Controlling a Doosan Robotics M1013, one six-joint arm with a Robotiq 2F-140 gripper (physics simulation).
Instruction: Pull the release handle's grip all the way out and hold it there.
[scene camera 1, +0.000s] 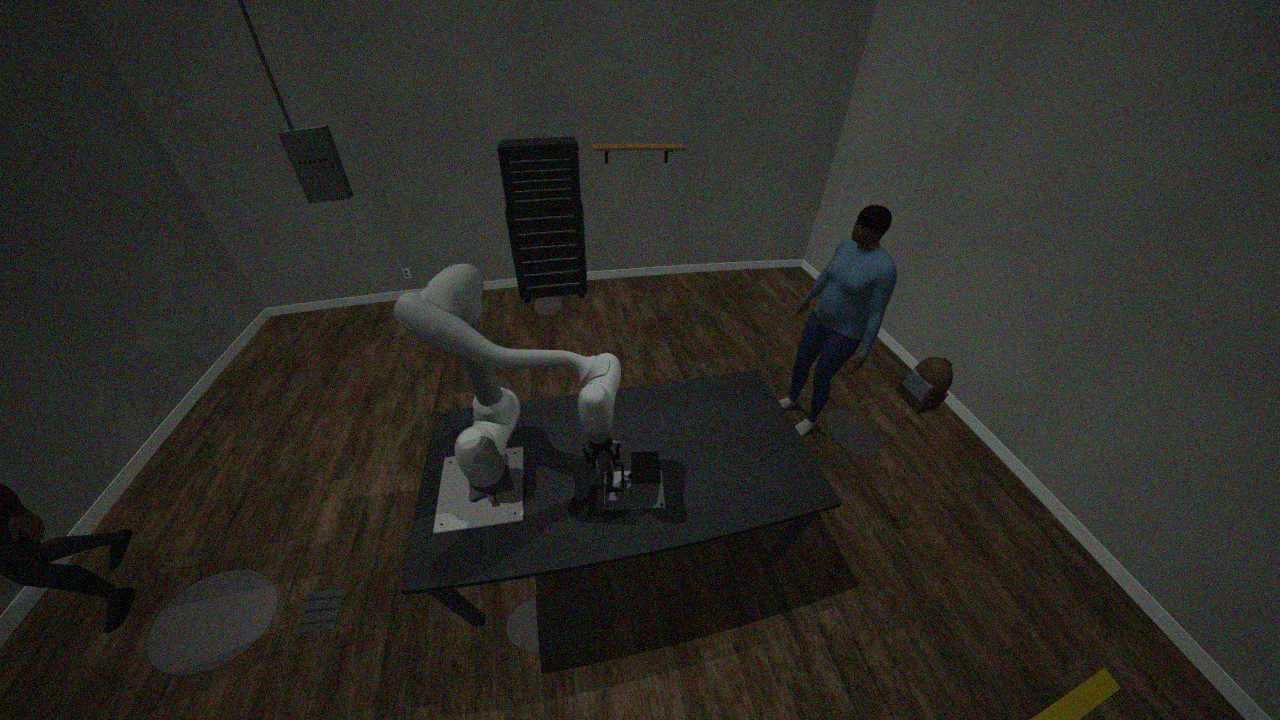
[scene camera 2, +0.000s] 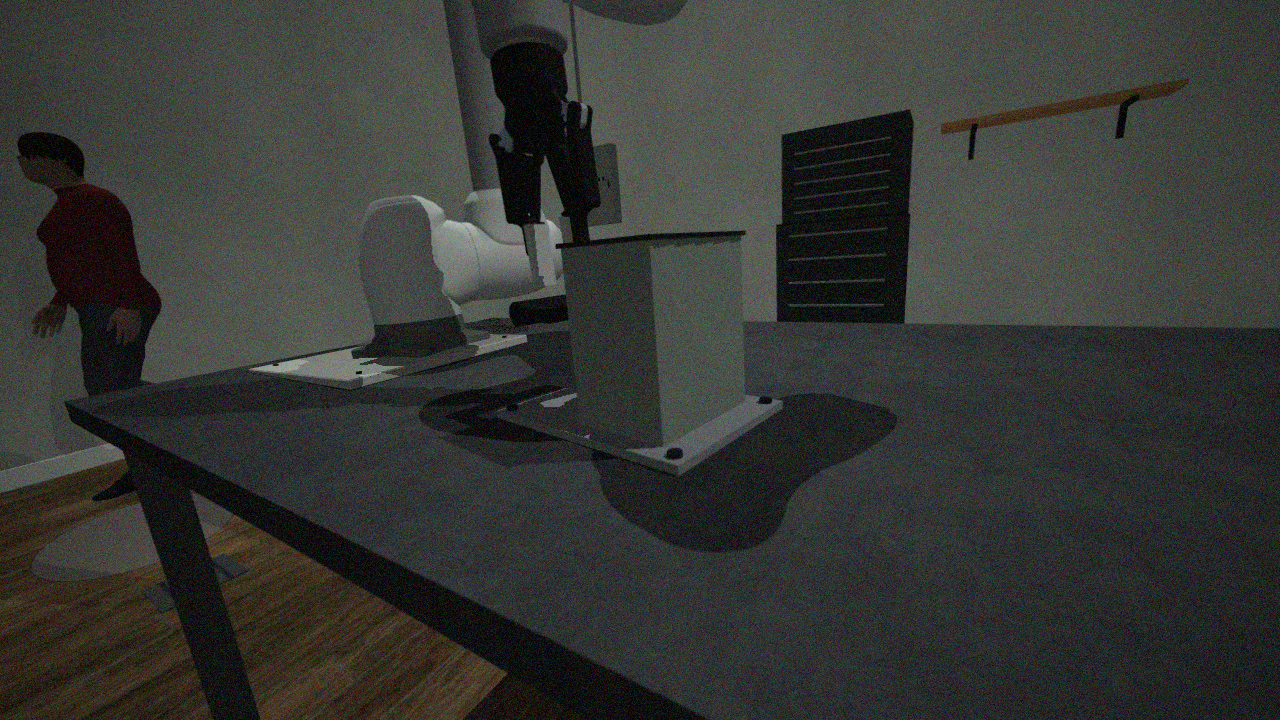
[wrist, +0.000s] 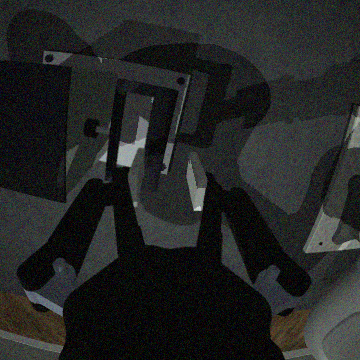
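The release handle's housing, a pale box with a dark top (scene camera 1: 644, 467) (scene camera 2: 626, 340) (wrist: 32, 130), stands on a bolted plate (scene camera 2: 729, 429) (wrist: 120, 67). In the wrist view a short rod (wrist: 102, 129) runs from the housing side to a dark rectangular handle frame (wrist: 114, 135). The frame's thick outer bar, the grip (wrist: 162, 115) (scene camera 2: 537, 310), stands apart from the housing. My gripper (scene camera 1: 606, 474) (scene camera 2: 562, 259) (wrist: 165, 162) is partly open and holds nothing. Its fingertips hang above the grip's near end, one towards each side. The housing hides one fingertip in the second scene view.
The dark table (scene camera 1: 716, 447) (scene camera 2: 984, 537) carries the arm's pale base plate (scene camera 1: 456, 505) (scene camera 2: 313, 365) (wrist: 320, 230) beside the housing. A person in blue (scene camera 1: 850, 291) stands beyond the table, and one in red (scene camera 2: 93, 246) stands at the left. A dark cabinet (scene camera 1: 546, 214) (scene camera 2: 845, 219) stands by the wall.
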